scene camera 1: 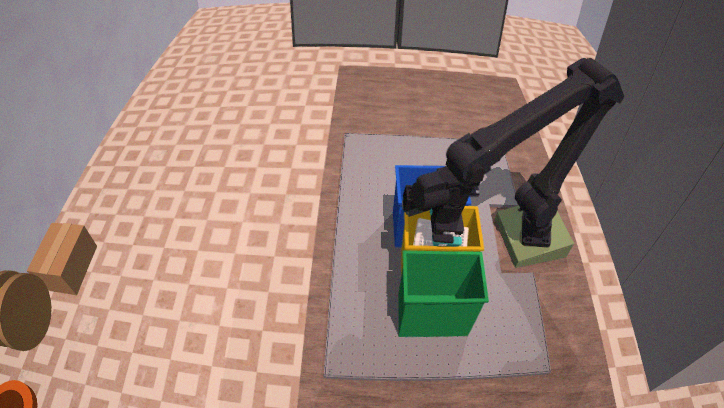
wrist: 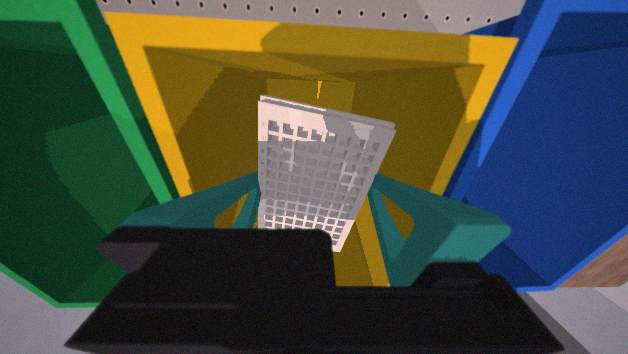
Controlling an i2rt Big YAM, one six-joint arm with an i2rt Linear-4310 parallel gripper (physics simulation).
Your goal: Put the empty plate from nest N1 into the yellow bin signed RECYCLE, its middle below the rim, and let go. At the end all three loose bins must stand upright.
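Frame: origin at the arm's base, x ahead, y left, z up, level; centimetres.
Where they show: gripper, fingertip midpoint: [scene camera 1: 436, 238] [wrist: 314, 177]; arm's base, link origin: [scene camera 1: 536, 229].
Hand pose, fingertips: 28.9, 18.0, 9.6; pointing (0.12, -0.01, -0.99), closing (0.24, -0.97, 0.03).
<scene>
Each offset is from my fingertips to the top centre of the thing, as dx, dy, dz. Level surfaces: height alone.
A pale well plate @[-1.2, +0.0, +1.8] [wrist: 315, 170] is held across its width between the teal fingers of my gripper [wrist: 314, 177], tilted in the wrist view. In scene camera 1 the plate [scene camera 1: 420, 238] shows partly behind the gripper, within the opening of the yellow bin [scene camera 1: 475, 228] [wrist: 200, 35]. I cannot tell exactly how deep the plate's middle is. My gripper is shut on the plate. The yellow bin stands upright between the green bin @[-3.3, +13.3, +4.7] [scene camera 1: 438, 319] [wrist: 90, 210] and the blue bin @[+3.4, -13.0, +4.7] [scene camera 1: 398, 202] [wrist: 575, 150]. These two look upright. The sign RECYCLE does not show.
The bins stand close together on a grey perforated board @[dz -13.3] [scene camera 1: 364, 334] on the brown table @[dz -14.6] [scene camera 1: 430, 101]. The arm's base sits on a green block [scene camera 1: 539, 253] to the right. A cardboard box [scene camera 1: 63, 255] lies on the floor at the far left.
</scene>
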